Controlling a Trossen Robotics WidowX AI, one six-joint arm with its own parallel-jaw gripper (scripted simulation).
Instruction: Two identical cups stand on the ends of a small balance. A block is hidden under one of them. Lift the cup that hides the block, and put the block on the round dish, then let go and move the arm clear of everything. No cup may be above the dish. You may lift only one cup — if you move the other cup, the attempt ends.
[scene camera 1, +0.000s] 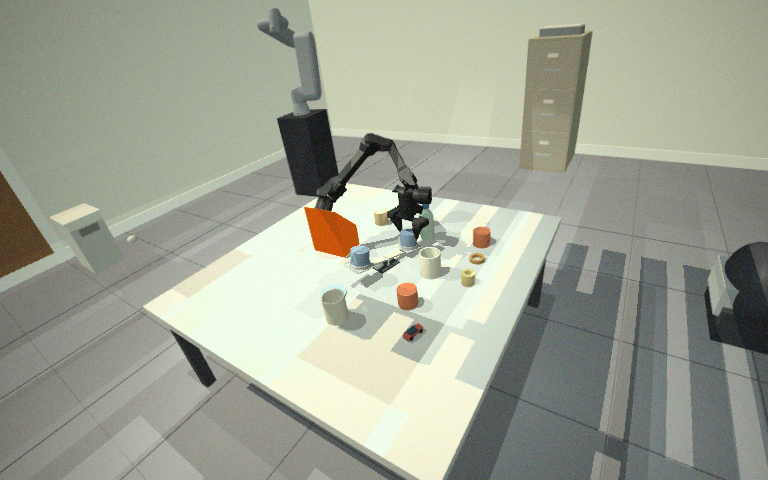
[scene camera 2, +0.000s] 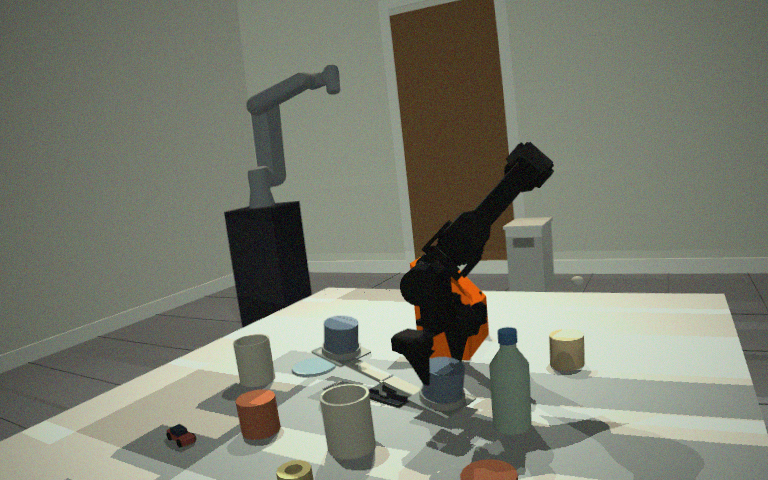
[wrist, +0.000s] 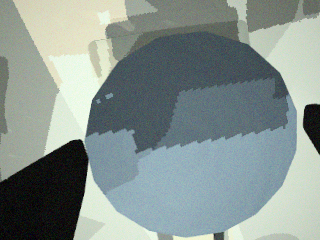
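My gripper (scene camera 2: 442, 375), also in scene camera 1 (scene camera 1: 409, 235) and in the wrist view (wrist: 197, 133): open, holding nothing.
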